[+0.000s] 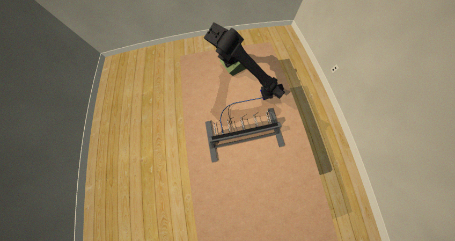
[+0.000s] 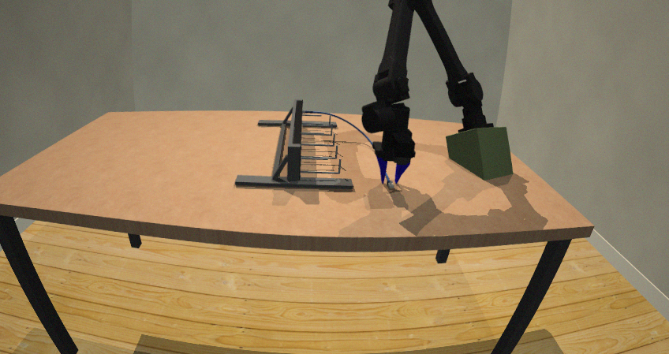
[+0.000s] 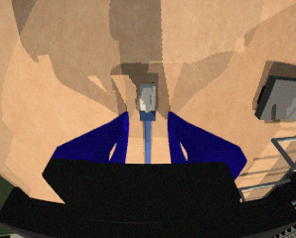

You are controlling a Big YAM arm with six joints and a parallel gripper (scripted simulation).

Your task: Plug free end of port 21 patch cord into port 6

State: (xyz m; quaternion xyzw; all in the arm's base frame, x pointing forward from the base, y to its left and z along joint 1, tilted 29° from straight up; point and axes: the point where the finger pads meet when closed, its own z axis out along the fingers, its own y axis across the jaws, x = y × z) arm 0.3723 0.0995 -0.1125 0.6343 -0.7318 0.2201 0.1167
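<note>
My hand is 20 mm to the right of the plug.
</note>
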